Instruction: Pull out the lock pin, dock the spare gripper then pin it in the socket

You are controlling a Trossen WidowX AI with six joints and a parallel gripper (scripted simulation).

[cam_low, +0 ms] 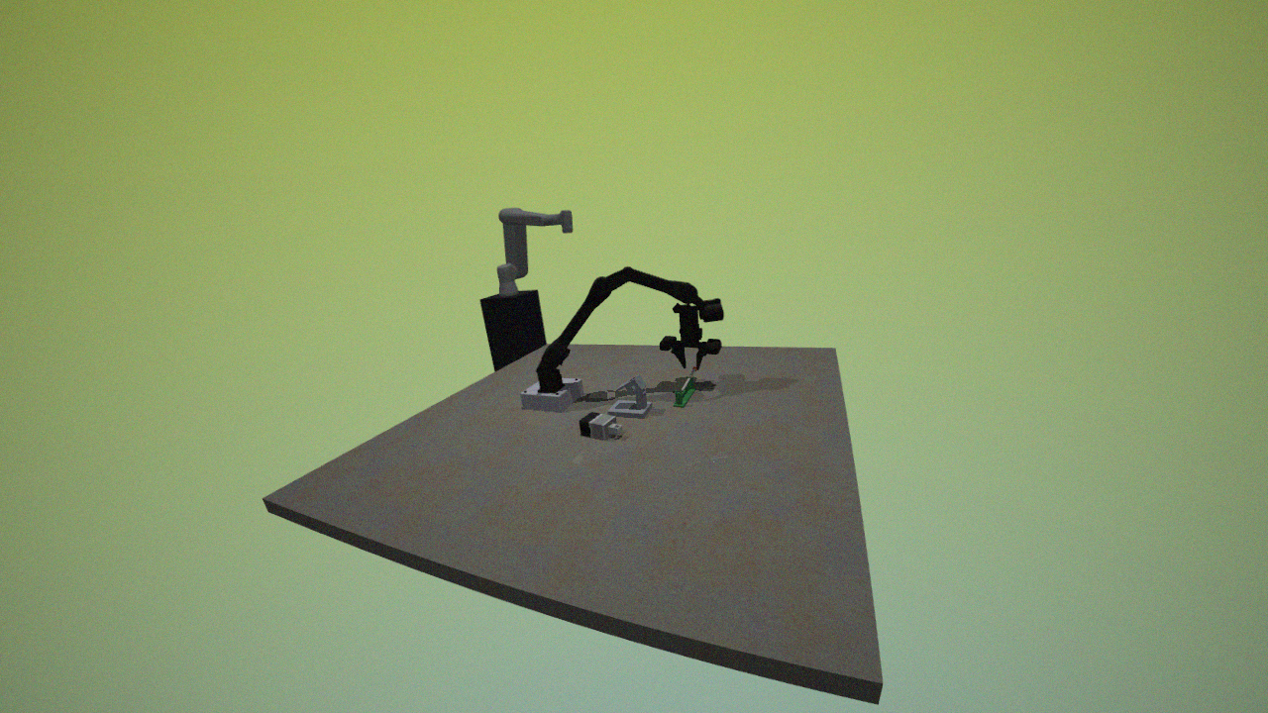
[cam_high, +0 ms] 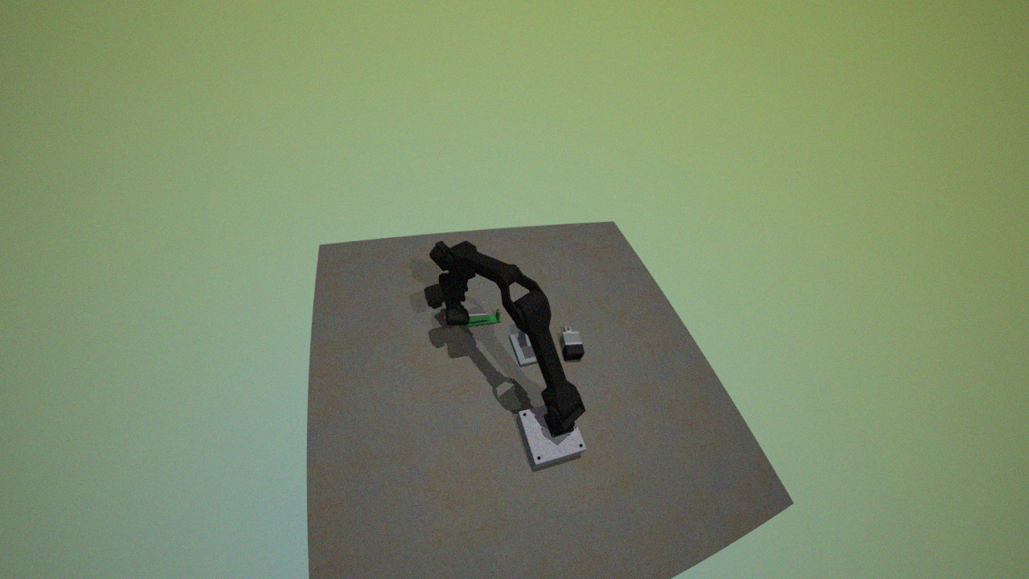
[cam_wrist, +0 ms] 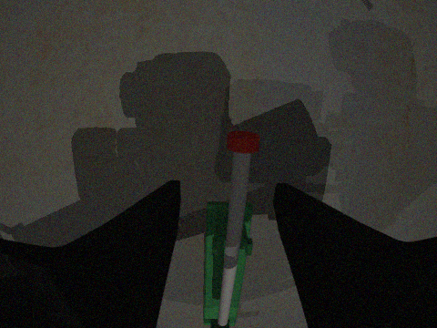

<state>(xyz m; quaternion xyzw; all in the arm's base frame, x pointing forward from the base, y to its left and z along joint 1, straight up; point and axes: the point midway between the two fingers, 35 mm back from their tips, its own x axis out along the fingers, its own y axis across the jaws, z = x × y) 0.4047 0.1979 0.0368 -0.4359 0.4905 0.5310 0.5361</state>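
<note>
Right now the green cradle is 100 mm to the right of my gripper tip and 30 mm below it. From my gripper tip the other things lie so: socket 210 mm to the right, 130 mm behind, 10 mm below; spare gripper 360 mm to the right, 160 mm behind, 30 mm below.
</note>
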